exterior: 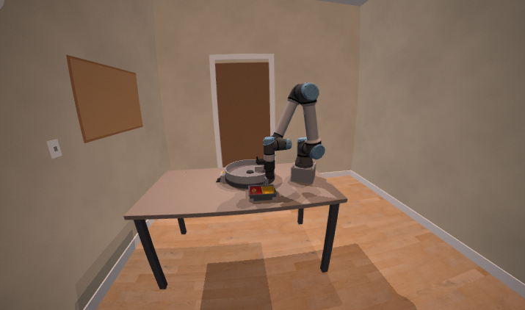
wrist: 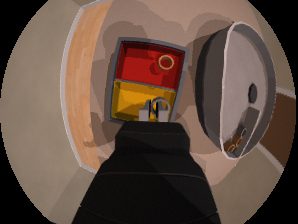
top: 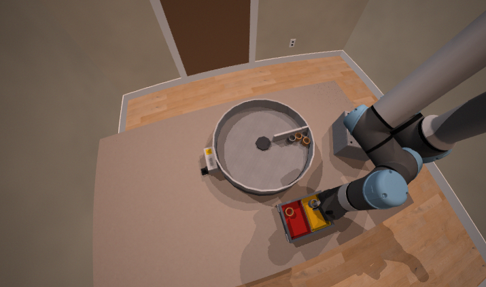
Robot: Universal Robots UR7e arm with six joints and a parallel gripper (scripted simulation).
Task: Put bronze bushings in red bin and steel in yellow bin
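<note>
Now: the red bin 30 mm ahead of my hand, 20 mm to the left of it and 50 mm below it. The rest, counted from my hand: turntable: 100 mm ahead, 310 mm to the right, 30 mm below.
</note>
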